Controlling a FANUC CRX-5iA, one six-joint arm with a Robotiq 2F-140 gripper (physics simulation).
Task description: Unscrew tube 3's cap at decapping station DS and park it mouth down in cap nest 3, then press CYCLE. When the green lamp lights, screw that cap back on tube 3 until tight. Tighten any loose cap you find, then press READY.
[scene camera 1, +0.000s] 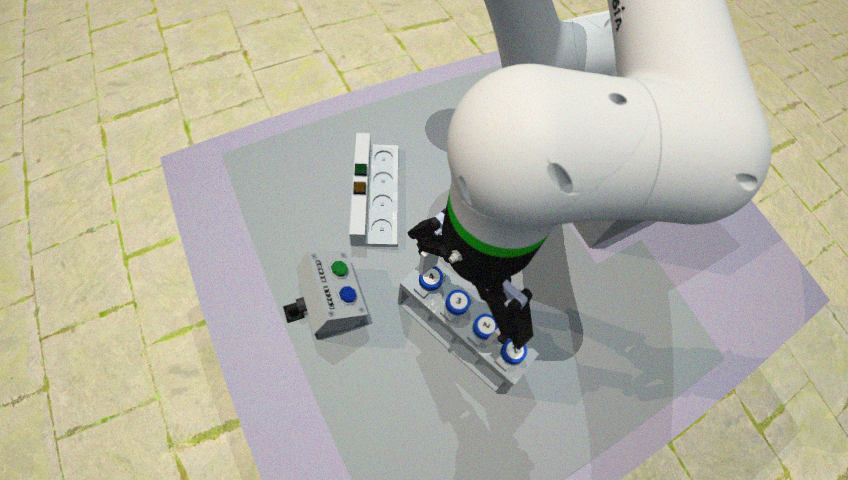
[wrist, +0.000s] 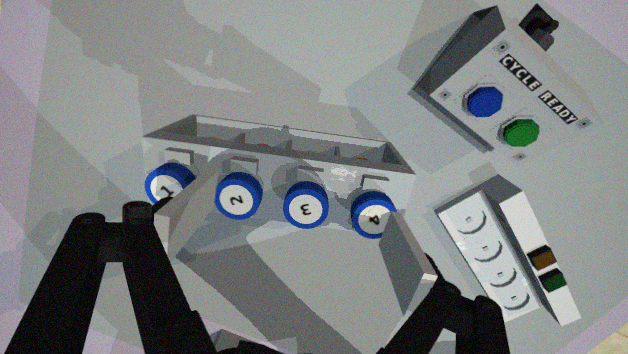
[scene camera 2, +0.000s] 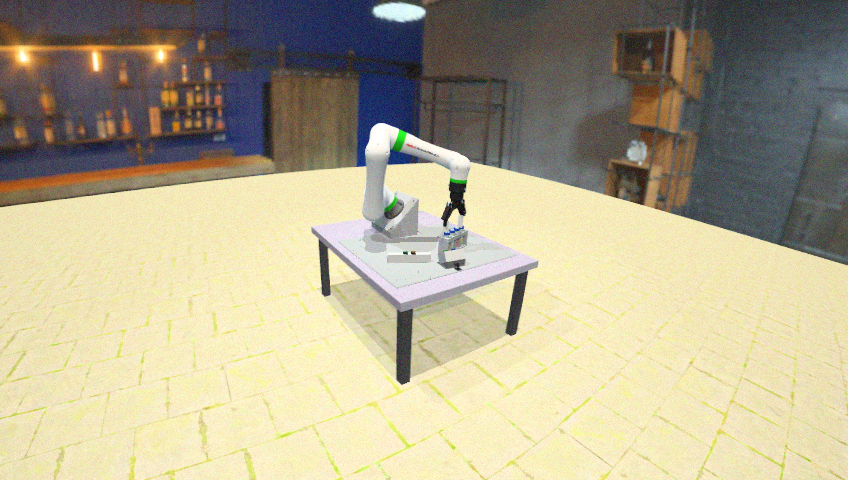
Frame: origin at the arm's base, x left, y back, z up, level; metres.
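Where they show: gripper, fingertip midpoint: [scene camera 1: 460, 302] [wrist: 301, 209] [scene camera 2: 452, 229]; arm's base, origin of the base link: [scene camera 2: 394, 209].
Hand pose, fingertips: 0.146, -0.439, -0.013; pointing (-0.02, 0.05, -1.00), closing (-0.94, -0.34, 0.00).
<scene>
Things, the pixels of their top centre, and the offset from my fingertips, as dx, dy, dz. "*": a spot on its surface instead.
- White cap 3 with a blue rim, middle of its top: [wrist: 305, 209] [scene camera 1: 458, 300] -0.003, -0.001, -0.002
- cap 2, middle of its top: [wrist: 236, 200] [scene camera 1: 486, 325] +0.044, +0.022, -0.002
- cap 4, middle of its top: [wrist: 375, 219] [scene camera 1: 431, 276] -0.050, -0.023, +0.000
- Cap 1, middle of its top: [wrist: 167, 190] [scene camera 1: 515, 350] +0.091, +0.044, -0.002
- button box, middle of its top: [wrist: 540, 98] [scene camera 1: 328, 281] [scene camera 2: 452, 248] -0.107, -0.163, -0.039
- blue CYCLE button, middle of its top: [wrist: 491, 103] [scene camera 1: 346, 292] -0.084, -0.142, -0.048
- green READY button, middle of its top: [wrist: 528, 134] [scene camera 1: 338, 266] -0.129, -0.141, -0.048
- dark amber lamp, middle of its top: [wrist: 544, 260] [scene camera 1: 359, 186] -0.273, -0.061, -0.069
- black fitting, surface spot: [wrist: 537, 25] [scene camera 1: 293, 312] * -0.105, -0.231, -0.115
White cap 3 with a blue rim [scene camera 1: 457, 302] [wrist: 305, 207] sits on tube 3 in the grey rack [scene camera 1: 502, 380] [wrist: 406, 181], between cap 2 [scene camera 1: 485, 325] [wrist: 239, 196] and cap 4 [scene camera 1: 430, 277] [wrist: 373, 215]. Cap 1 [scene camera 1: 513, 351] [wrist: 167, 184] is partly covered by a finger. My gripper [scene camera 1: 473, 303] [scene camera 2: 453, 226] [wrist: 301, 209] is open and empty, close above the row; in the wrist view its fingertips lie near caps 1 and 4. The cap nest strip [scene camera 1: 392, 239] [wrist: 525, 312] holds no caps. Its green lamp [scene camera 1: 360, 168] [wrist: 553, 280] looks dark. Whether any cap is loose, I cannot tell.
The button box [scene camera 1: 326, 318] [wrist: 462, 87] stands beside the rack, with the blue CYCLE button [scene camera 1: 348, 293] [wrist: 484, 101] and green READY button [scene camera 1: 339, 268] [wrist: 520, 132]. A dark amber lamp [scene camera 1: 359, 187] [wrist: 542, 257] sits beside the green lamp. A black fitting [scene camera 1: 294, 311] [wrist: 537, 25] sticks out behind the box.
</scene>
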